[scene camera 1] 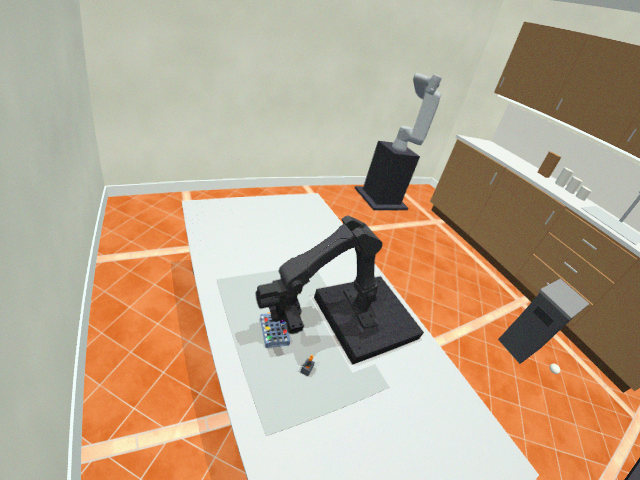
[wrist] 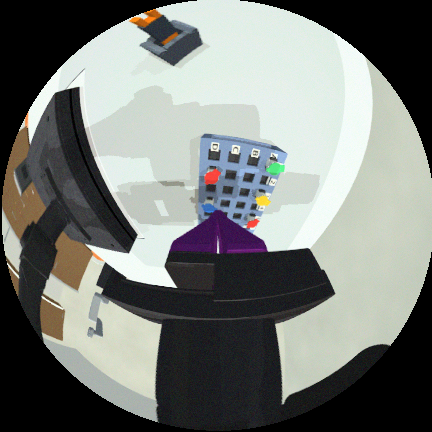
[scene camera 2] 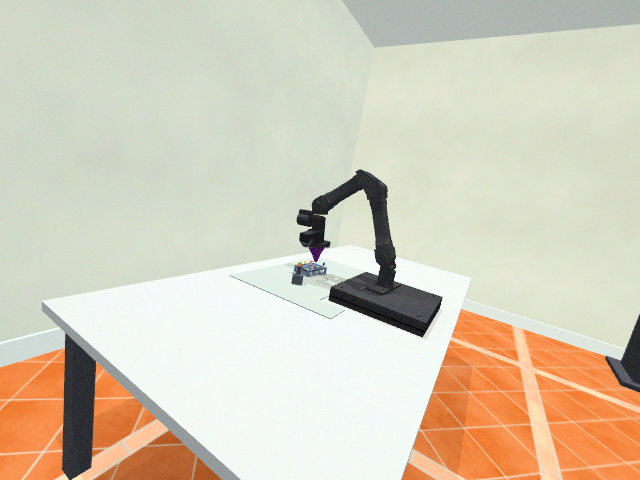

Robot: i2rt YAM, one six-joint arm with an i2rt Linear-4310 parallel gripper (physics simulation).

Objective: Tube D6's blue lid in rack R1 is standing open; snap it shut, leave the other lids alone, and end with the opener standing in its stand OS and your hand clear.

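Places are measured from the arm's base along level axes (x ahead, y left, z up), in metres.
Pixels of known places: gripper, between the fingertips: (scene camera 1: 280,321) (wrist: 217,214) (scene camera 2: 315,261); arm's base, origin of its link: (scene camera 1: 360,307) (wrist: 63,207) (scene camera 2: 383,287).
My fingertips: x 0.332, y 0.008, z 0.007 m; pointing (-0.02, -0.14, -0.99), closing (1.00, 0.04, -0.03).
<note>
Ahead of a thing's pixels: the offset from my fingertips to its top centre. "pt": to the spot under its first point. Level surfaces: height alone.
The blue rack R1 @[dx +0.018, dy +0.000, dz +0.001 m] (scene camera 1: 276,344) (scene camera 2: 311,273) (wrist: 224,150) stands on the grey mat. In the wrist view a blue lid @[dx -0.011, dy -0.003, dz -0.014 m] (wrist: 208,207) shows on the D side; the rack's far end, where D6 sits, is hidden behind my fingers. A small blue lid @[dx -0.023, dy -0.033, dz -0.002 m] (scene camera 2: 324,264) shows at the rack's right in scene camera 2, too small to identify. My gripper (scene camera 2: 316,260) (wrist: 217,214) is shut and empty, its purple fingertips pointing down just above that end of the rack. The dark opener @[dx -0.049, dy +0.178, dz +0.029 m] (scene camera 2: 299,268) (wrist: 161,30) with orange prongs stands tilted in stand OS @[dx -0.049, dy +0.178, dz -0.016 m] (scene camera 1: 307,370) (scene camera 2: 297,280) (wrist: 185,50).
Other lids on the rack are red @[dx -0.008, dy +0.036, dz -0.014 m] (wrist: 212,176), green @[dx +0.052, dy +0.050, dz -0.014 m] (wrist: 275,168), yellow @[dx +0.049, dy +0.012, dz -0.014 m] (wrist: 263,200) and another red one @[pt dx +0.046, dy -0.026, dz -0.014 m] (wrist: 252,223). The arm's black base (scene camera 1: 369,330) (scene camera 2: 385,304) stands beside the mat @[dz -0.055 m] (scene camera 1: 330,397) on the white table @[dz -0.059 m] (scene camera 1: 413,418).
</note>
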